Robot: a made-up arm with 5 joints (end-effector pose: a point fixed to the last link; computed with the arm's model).
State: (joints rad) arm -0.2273 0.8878 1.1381 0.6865 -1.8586
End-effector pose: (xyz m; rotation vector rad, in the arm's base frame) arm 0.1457 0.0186 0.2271 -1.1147 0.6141 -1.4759
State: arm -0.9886 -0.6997 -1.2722 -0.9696 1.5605
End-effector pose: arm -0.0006 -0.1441 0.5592 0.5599 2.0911 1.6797
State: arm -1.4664 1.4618 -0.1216 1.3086 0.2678
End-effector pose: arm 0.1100 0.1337 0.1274 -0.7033 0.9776 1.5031
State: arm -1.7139 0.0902 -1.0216 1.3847 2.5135
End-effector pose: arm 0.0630 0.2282 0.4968 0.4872 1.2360 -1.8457
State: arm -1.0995 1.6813 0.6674 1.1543 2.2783
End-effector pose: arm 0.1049 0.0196 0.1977 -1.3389 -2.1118 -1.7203
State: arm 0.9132 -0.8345 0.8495 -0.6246 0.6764
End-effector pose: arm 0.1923 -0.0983 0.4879 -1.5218 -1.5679 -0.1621
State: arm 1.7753 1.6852 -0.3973 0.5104 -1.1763
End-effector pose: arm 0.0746 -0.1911 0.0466 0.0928 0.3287 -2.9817
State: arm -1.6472 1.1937 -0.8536 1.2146 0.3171
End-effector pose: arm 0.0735 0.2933 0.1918 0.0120 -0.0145 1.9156
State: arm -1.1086 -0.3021 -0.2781 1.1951 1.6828
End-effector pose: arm 0.1816 0.1739 0.4650 -0.3384 -1.2579 2.4649
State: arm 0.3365 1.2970 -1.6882 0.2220 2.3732
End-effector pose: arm 0.4708 -0.1184 0.3655 -1.9214 -0.4708 1.3990
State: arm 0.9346 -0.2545 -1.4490 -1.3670 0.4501
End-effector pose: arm 0.0622 0.0730 0.5719 1.0267 1.3013 -0.4067
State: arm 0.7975 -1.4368 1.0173 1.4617 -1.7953
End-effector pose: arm 0.1329 -0.0157 0.3224 0.3575 -0.6197 -2.5612
